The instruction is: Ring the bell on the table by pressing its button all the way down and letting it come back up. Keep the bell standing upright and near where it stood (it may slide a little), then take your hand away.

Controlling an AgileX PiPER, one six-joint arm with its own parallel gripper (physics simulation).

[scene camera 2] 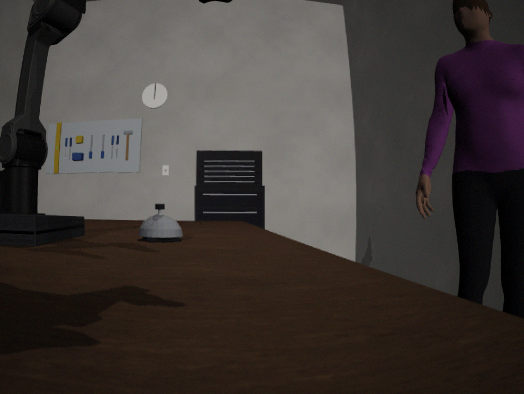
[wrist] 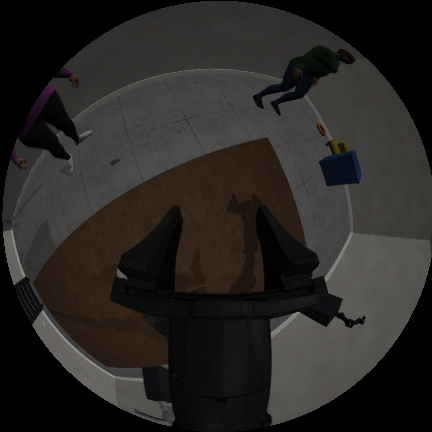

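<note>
The bell (scene camera 2: pixel 161 228) stands upright on the table (scene camera 2: pixel 280 310) (wrist: pixel 215 175), with a silver dome and a dark base. Its black button (scene camera 2: pixel 159 206) sits raised on a short stem above the dome. In the wrist view a small pale piece of the bell (wrist: pixel 121 273) shows at the left, mostly hidden behind the left finger. My gripper (wrist: pixel 218 213) is open, with its fingers wide apart and nothing between them. It is high above the table and away from the bell; a dark bit at the top edge of the scene view may be part of it.
The arm (scene camera 2: pixel 30 85) rises from its base (scene camera 2: pixel 50 227) at the left, beside the bell. A person in purple (scene camera 2: pixel 487 110) (wrist: pixel 42 120) and one in green (wrist: pixel 317 62) stand off the table. A blue box (wrist: pixel 341 169) and a dark tool cabinet (scene camera 2: pixel 229 200) are beyond it.
</note>
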